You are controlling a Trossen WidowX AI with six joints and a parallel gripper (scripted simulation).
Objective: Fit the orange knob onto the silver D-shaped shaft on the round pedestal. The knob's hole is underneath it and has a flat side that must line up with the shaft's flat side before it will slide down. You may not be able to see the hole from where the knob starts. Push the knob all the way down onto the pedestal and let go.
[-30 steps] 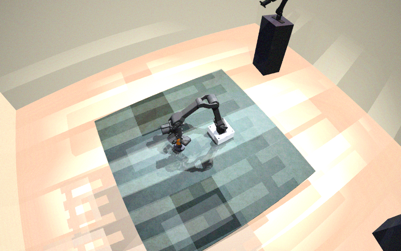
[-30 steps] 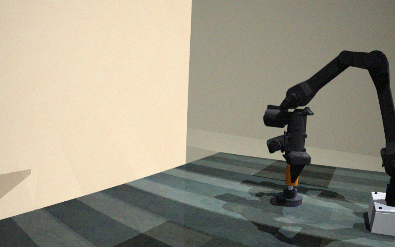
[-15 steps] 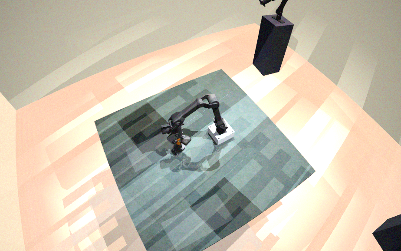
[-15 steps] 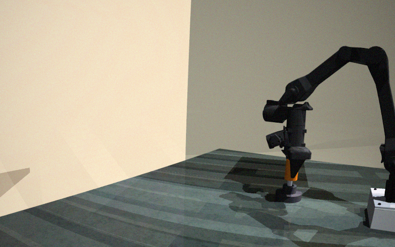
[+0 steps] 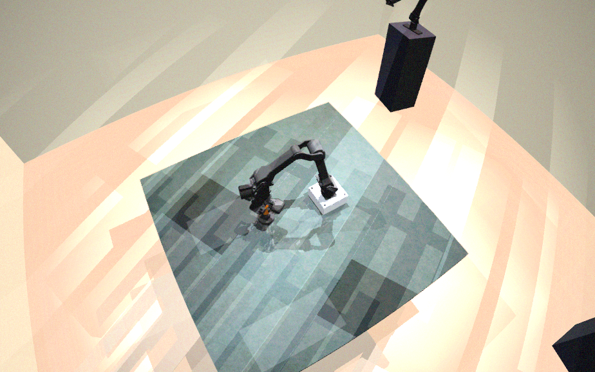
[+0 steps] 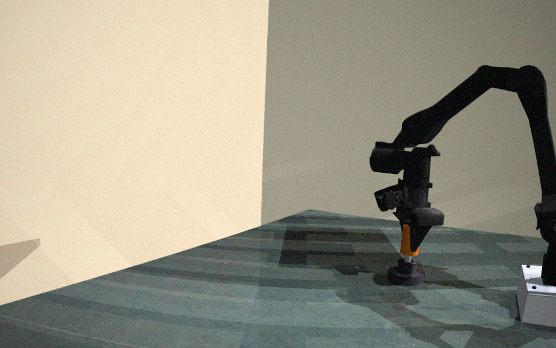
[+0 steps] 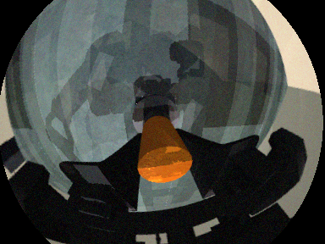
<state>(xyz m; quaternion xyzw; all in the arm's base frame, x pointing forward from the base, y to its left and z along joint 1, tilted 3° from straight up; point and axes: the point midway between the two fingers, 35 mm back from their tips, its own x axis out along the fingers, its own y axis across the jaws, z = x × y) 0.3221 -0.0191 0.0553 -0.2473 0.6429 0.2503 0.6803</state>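
Right now the orange knob is 3 cm above my gripper tip. Round my gripper tip: dark round pedestal 4 cm below.
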